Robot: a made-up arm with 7 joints. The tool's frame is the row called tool.
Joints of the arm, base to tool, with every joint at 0 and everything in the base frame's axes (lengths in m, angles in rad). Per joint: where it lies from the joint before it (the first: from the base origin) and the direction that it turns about. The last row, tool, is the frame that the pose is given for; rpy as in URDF.
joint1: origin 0 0 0.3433 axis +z
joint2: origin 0 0 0 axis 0 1 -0.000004
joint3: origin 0 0 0.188 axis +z
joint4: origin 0.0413 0 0 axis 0 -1 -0.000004
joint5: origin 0.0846 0 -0.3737 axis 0 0.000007 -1
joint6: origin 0 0 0 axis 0 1 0.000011
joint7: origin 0.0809 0 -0.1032 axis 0 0.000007 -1
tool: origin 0 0 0 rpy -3.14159 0 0
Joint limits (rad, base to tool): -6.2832..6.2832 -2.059..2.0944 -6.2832..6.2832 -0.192..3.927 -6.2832..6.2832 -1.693..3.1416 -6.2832..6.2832
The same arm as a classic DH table. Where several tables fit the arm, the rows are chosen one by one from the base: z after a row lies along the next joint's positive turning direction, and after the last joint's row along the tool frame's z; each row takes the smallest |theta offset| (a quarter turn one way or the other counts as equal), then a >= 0, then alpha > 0; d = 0 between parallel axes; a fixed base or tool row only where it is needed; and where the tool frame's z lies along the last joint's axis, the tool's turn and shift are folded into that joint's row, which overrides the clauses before.
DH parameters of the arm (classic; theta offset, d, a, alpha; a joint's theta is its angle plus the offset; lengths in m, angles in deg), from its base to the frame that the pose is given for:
joint1: 0 0.3433 0 -90
joint2: 0 0 0 90
joint3: 0 0.188 0.0413 90
joint4: 0 0 0.0846 90
joint5: 0 0.3737 0 90
joint6: 0 0 0.0809 -90
joint7: 0 0.1032 0 0
Joint limits (deg, base to tool): -360..360 -117.97..120 -360..360 -11..225 -360..360 -97..180 -360..360

